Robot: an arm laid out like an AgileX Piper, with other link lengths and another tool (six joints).
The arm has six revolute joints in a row. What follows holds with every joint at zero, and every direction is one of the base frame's. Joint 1 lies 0.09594 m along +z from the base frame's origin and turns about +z. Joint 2 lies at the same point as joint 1 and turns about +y. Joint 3 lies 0.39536 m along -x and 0.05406 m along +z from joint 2 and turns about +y. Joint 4 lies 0.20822 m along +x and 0.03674 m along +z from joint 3 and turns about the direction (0.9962, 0, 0.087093). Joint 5 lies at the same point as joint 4 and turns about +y. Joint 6 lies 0.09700 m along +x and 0.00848 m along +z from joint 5 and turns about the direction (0.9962, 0, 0.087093). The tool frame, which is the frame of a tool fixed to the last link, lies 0.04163 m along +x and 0.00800 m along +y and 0.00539 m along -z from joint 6; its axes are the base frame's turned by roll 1.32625, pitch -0.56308 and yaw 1.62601 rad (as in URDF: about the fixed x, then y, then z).
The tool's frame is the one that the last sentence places.
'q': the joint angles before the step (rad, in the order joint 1, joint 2, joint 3, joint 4, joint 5, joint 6). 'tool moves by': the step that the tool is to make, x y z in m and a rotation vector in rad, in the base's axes. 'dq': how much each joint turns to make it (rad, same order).
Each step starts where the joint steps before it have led.
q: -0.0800 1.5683 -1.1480 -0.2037 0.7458 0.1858
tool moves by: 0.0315 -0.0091 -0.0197 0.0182 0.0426 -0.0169
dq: -0.0252 0.1035 -0.0569 0.0235 -0.0048 -0.0178
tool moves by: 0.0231 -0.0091 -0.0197 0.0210 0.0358 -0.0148
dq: -0.0249 0.0829 -0.0403 0.0277 -0.0071 -0.0220
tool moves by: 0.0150 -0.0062 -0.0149 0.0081 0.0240 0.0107
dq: -0.0155 0.0563 -0.0258 0.0208 -0.0092 -0.0371
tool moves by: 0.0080 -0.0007 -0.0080 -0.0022 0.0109 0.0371
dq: -0.0020 0.0285 -0.0122 0.0161 -0.0099 -0.0491
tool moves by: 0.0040 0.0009 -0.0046 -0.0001 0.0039 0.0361
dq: -0.0001 0.0141 -0.0029 0.0189 -0.0106 -0.0474
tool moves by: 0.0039 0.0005 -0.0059 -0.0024 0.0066 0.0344
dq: 0.0001 0.0161 -0.0008 0.0141 -0.0117 -0.0433
